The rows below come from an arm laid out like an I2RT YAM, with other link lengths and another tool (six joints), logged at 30 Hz.
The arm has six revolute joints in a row. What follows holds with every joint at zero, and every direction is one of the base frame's. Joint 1 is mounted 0.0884 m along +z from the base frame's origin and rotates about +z. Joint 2 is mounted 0.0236 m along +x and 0.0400 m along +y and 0.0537 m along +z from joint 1 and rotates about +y. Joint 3 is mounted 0.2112 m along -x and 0.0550 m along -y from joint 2 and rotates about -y. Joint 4 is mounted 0.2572 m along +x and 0.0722 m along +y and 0.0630 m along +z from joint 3 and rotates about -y. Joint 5 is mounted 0.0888 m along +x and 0.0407 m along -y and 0.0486 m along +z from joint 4 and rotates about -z. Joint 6 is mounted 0.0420 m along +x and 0.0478 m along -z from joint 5 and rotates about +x. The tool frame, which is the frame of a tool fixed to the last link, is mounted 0.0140 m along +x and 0.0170 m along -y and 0.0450 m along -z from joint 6; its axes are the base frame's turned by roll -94.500, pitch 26.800 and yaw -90.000 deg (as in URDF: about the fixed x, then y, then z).
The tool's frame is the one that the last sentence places.
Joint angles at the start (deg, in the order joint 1, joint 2, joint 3, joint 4, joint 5, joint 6):
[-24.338, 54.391, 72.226, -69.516, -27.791, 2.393]
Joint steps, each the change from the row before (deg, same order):
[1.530, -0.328, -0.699, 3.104, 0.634, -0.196]
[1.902, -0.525, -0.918, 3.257, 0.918, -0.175]
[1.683, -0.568, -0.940, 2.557, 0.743, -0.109]
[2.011, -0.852, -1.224, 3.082, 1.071, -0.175]
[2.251, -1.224, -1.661, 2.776, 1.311, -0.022]
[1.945, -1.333, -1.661, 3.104, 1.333, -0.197]
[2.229, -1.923, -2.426, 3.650, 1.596, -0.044]
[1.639, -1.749, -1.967, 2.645, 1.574, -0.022]
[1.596, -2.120, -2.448, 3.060, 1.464, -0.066]
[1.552, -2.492, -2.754, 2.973, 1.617, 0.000]
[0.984, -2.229, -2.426, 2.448, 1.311, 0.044]
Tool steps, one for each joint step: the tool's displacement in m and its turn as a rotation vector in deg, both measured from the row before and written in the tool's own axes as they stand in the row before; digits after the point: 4 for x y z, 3 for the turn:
[-0.0044, -0.0036, 0.0046, 1.477, -1.015, -2.589]
[-0.0050, -0.0026, 0.0052, 1.510, -1.036, -2.805]
[-0.0042, -0.0010, 0.0045, 1.053, -0.918, -2.212]
[-0.0050, -0.0008, 0.0049, 1.456, -1.059, -2.642]
[-0.0047, 0.0020, 0.0049, 1.170, -0.924, -2.369]
[-0.0045, 0.0007, 0.0041, 1.758, -1.004, -2.437]
[-0.0045, 0.0025, 0.0047, 2.074, -1.202, -2.452]
[-0.0031, 0.0024, 0.0024, 1.849, -0.659, -1.698]
[-0.0027, 0.0030, 0.0025, 2.113, -0.923, -1.722]
[-0.0021, 0.0042, 0.0017, 2.229, -0.823, -1.494]
[-0.0007, 0.0035, 0.0008, 2.021, -0.543, -0.965]

